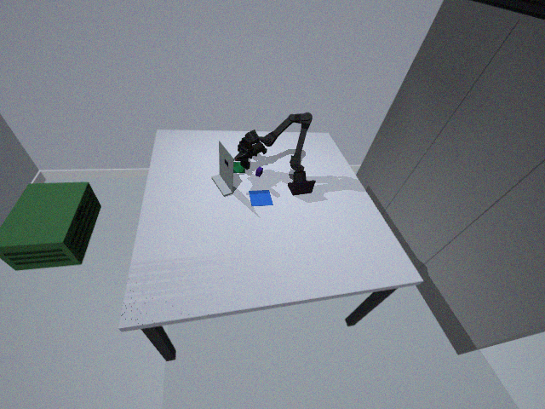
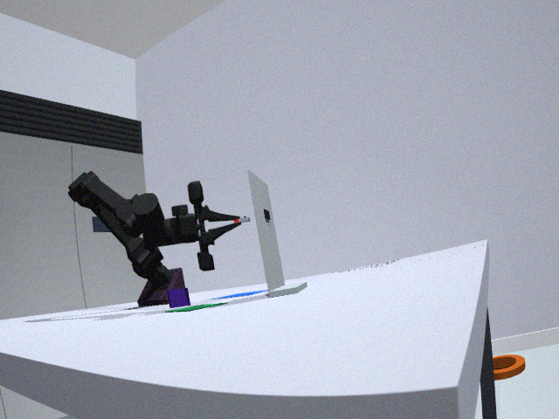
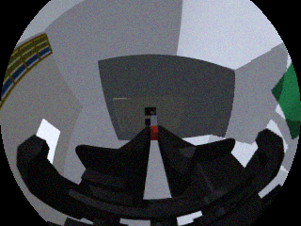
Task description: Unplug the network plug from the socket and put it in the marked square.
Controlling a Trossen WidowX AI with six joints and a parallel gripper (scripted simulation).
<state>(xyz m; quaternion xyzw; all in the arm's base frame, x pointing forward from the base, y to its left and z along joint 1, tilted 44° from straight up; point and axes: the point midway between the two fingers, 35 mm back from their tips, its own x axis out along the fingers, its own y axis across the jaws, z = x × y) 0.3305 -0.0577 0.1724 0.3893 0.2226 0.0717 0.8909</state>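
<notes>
Right now my gripper tip is 110 mm past the blue marked square, 160 mm to the right of it and 160 mm above it. Round my gripper tip: grey panel (60 mm ahead, 20 mm to the left, 60 mm below); then network plug (right at my gripper tip).
</notes>
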